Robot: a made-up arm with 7 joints.
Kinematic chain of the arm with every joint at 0, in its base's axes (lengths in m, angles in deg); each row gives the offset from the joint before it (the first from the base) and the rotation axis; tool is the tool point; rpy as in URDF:
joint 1: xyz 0 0 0.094 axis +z
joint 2: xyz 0 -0.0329 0.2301 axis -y
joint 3: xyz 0 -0.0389 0.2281 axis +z
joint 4: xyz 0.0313 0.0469 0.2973 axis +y
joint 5: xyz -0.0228 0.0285 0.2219 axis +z
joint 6: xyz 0 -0.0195 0.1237 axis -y
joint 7: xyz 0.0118 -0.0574 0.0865 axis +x
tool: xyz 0 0 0 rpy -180 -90 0
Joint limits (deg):
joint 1: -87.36..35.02
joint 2: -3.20..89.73
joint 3: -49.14..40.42
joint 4: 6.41..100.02
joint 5: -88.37..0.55
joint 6: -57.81..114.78
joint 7: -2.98..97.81
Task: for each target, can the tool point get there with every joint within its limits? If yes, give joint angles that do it. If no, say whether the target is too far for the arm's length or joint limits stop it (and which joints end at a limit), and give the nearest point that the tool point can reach.
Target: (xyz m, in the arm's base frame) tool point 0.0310 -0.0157 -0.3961
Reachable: no: joint limits stop it (at a limit: joint 1, joint 2, joint 3, joint 4, joint 5, joint 6) | nearest point -0.0142 0.8557 0.2004 | short by 1.057 m
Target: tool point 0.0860 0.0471 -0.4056
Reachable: no: joint limits stop it (at a limit: joint 1, joint 2, joint 3, joint 4, joint 5, joint 6) | nearest point -0.0142 0.8557 0.2004 | short by 1.015 m
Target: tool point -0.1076 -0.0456 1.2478
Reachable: yes | joints -24.49 21.94 -4.14 42.08 -47.77 -8.68 35.84
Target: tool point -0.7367 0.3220 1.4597
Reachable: no: too far | nearest point -0.5173 0.2261 1.1215 | short by 0.414 m
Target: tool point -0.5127 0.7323 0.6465
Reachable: yes | joints -62.34 77.44 -15.82 21.92 -58.93 -27.56 24.13
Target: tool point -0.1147 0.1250 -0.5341
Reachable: no: joint limits stop it (at a limit: joint 2, joint 3, joint 4, joint 6) | nearest point -0.5788 0.6307 0.2001 | short by 1.005 m
